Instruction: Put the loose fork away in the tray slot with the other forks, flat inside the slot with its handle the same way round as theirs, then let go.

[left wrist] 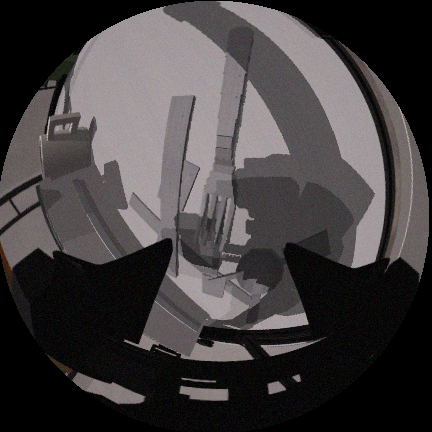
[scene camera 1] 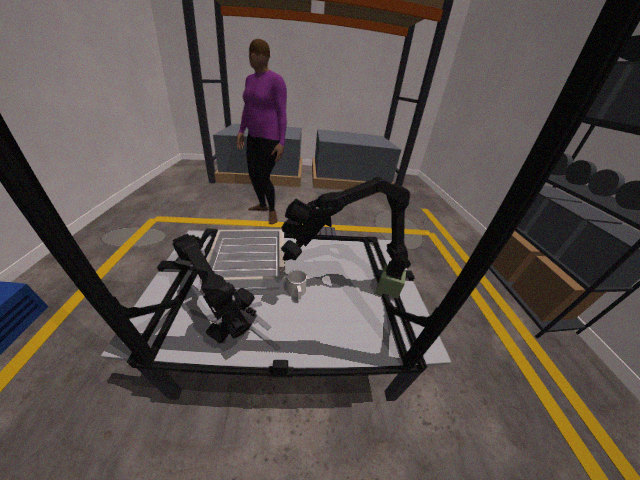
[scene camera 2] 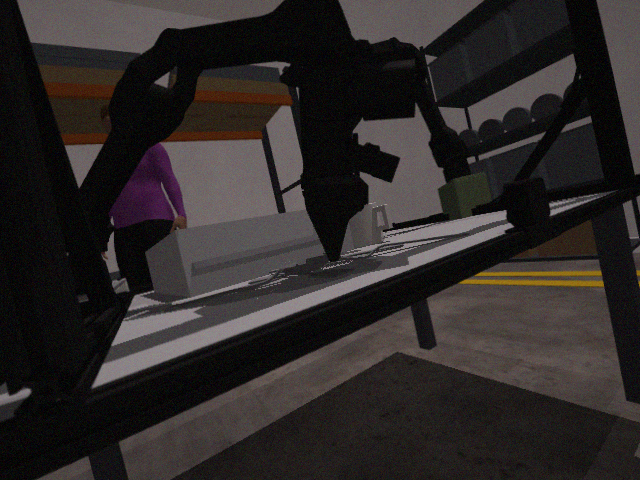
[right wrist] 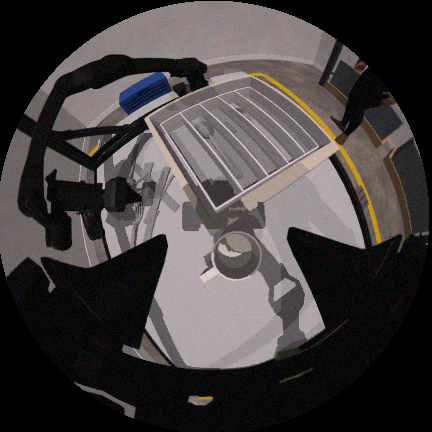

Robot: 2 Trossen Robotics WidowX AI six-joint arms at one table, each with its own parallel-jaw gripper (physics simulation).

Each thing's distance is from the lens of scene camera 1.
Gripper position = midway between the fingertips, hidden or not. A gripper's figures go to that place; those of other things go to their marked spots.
my left gripper (scene camera 1: 236, 320): 90 cm
my right gripper (scene camera 1: 289, 253): 86 cm
cutlery tray (scene camera 1: 257, 257): 111 cm
